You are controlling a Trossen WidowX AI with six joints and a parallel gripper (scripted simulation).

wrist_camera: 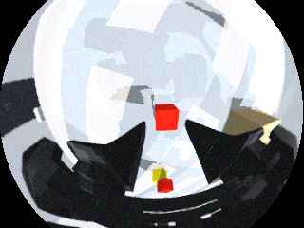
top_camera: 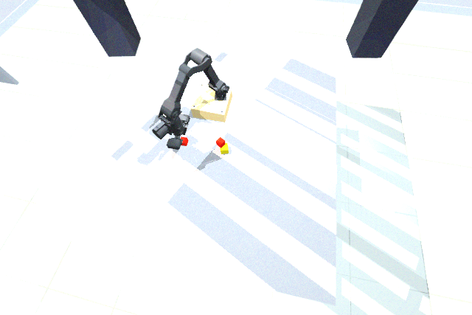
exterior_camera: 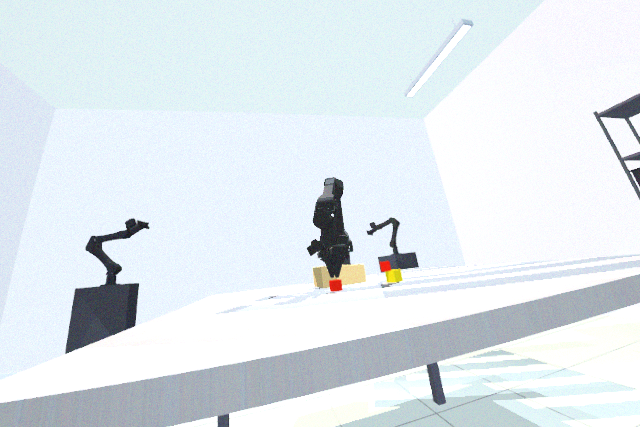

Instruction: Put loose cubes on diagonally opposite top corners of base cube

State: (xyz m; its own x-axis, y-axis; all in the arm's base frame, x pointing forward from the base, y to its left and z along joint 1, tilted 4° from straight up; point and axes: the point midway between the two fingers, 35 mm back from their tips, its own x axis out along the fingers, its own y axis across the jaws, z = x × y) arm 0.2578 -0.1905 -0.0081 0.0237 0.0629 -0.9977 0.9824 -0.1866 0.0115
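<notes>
Now: the yellow cube 4 cm ahead of my gripper tip, 22 cm to the left of it and 2 cm below it.
</notes>
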